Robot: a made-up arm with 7 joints.
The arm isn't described. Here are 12 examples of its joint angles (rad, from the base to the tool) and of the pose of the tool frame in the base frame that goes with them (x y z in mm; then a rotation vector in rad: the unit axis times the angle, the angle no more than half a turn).
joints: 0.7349 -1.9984 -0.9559 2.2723 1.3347 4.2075 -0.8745
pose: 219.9 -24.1 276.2 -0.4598 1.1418 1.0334
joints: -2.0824 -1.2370 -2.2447 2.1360 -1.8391 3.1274 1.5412
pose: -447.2 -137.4 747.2 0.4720 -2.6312 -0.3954
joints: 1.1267 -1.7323 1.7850 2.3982 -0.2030 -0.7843 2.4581
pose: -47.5 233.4 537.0 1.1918 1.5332 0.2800
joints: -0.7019 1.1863 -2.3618 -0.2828 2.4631 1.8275 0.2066
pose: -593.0 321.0 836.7 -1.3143 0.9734 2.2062
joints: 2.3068 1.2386 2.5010 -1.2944 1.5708 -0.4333 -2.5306
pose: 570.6 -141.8 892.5 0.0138 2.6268 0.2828
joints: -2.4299 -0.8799 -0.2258 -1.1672 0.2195 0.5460 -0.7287
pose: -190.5 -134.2 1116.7 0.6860 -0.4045 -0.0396
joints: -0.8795 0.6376 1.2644 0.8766 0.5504 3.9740 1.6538
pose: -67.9 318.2 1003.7 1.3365 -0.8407 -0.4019
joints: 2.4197 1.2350 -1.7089 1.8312 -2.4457 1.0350 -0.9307
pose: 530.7 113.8 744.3 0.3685 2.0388 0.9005
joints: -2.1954 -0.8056 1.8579 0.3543 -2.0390 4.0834 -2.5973
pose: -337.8 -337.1 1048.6 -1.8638 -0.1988 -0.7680
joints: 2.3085 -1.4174 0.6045 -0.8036 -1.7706 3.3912 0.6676
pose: -233.5 459.7 803.9 1.3078 -0.3121 -0.8857
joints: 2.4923 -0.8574 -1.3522 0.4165 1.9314 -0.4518 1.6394
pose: -380.2 586.4 905.4 2.6045 1.1213 -1.1311
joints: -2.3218 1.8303 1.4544 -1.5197 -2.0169 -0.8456 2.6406
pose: -49.2 497.5 378.7 0.2827 0.7276 -1.1200
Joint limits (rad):
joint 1: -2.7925..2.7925
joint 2: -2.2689..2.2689
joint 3: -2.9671..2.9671
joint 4: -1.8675..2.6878
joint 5: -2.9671..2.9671
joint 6: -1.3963..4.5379
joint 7: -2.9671..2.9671
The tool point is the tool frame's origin. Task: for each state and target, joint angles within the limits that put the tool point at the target. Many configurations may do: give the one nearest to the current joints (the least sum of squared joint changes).
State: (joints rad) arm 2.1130 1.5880 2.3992 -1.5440 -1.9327 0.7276 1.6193
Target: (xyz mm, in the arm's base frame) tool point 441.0 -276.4 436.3
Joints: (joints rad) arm 1.7026 2.0056 2.0983 -1.6847 -1.9380 0.8238 1.6193
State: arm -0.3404 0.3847 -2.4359 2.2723 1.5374 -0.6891 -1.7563
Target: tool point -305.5 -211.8 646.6
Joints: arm -0.3730 0.4737 -2.4948 2.2671 1.5268 -0.6654 -1.7563
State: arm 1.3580 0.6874 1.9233 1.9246 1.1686 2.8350 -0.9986
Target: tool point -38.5 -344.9 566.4
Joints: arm 1.6769 1.0789 2.2090 2.0236 1.2618 2.9261 -0.9986
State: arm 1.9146 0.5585 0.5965 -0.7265 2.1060 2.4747 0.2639
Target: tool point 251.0 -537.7 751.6
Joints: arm 1.8242 0.9601 0.5193 -1.0773 2.1371 2.5951 0.2639
